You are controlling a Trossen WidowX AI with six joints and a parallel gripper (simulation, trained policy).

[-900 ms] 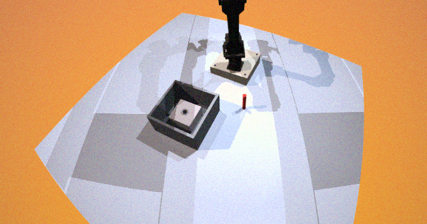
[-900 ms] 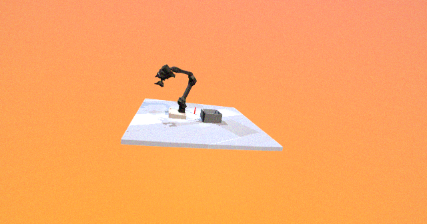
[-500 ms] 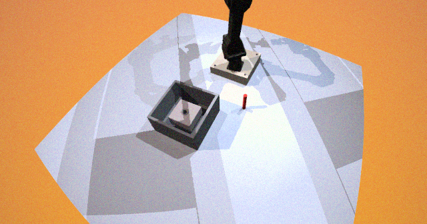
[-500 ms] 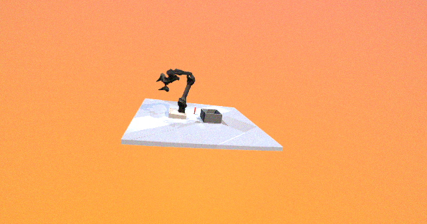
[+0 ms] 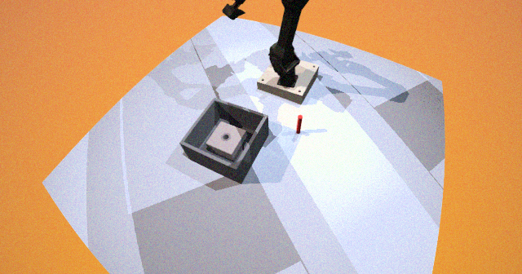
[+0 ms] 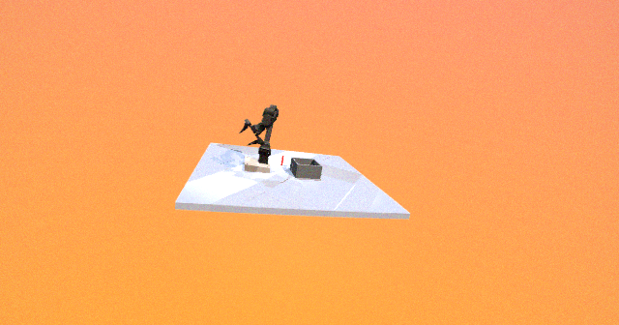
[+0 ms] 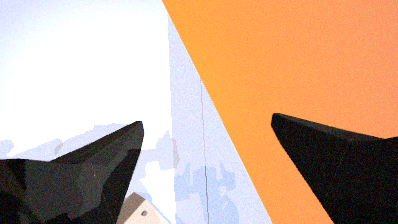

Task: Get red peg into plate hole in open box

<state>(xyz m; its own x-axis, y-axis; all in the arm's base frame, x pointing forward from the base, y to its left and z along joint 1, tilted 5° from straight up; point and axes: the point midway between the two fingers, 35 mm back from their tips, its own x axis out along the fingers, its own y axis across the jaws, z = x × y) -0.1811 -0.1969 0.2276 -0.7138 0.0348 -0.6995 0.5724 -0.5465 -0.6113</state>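
The red peg is 380 mm ahead of my gripper tip, 300 mm to the left of it and 210 mm below it. From my gripper tip the other things lie so: pale plate 500 mm ahead, 110 mm to the left, 200 mm below; box 500 mm ahead, 110 mm to the left, 220 mm below.
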